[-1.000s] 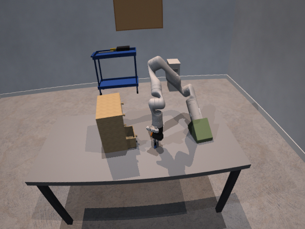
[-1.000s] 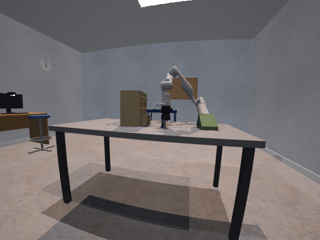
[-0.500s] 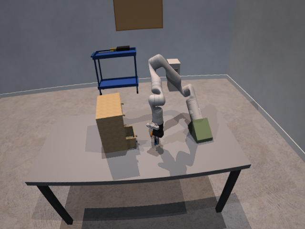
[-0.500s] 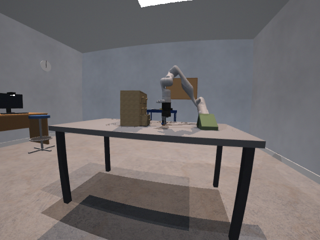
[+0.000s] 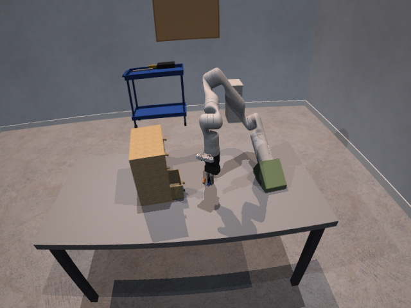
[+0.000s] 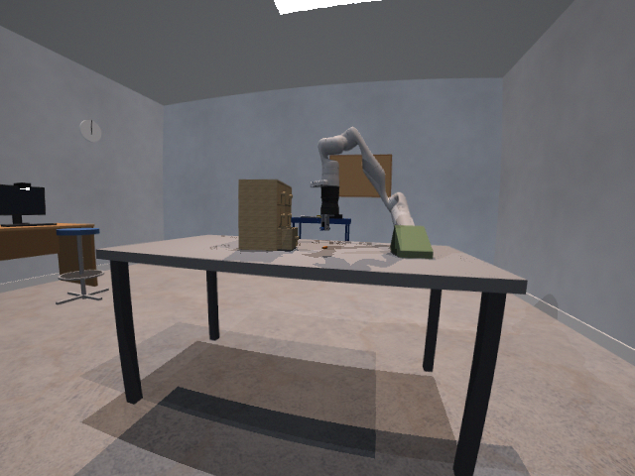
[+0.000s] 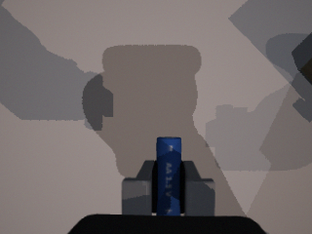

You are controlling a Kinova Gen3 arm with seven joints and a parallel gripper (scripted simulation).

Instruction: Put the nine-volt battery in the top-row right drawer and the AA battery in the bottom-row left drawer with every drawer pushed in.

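The blue cylindrical battery lies 1 cm below my hand. The rest, counted from my hand: orange nine-volt battery 32 cm ahead, 16 cm to the right, 10 cm above; then orange AA battery 3 cm ahead, 13 cm to the right, 11 cm below.
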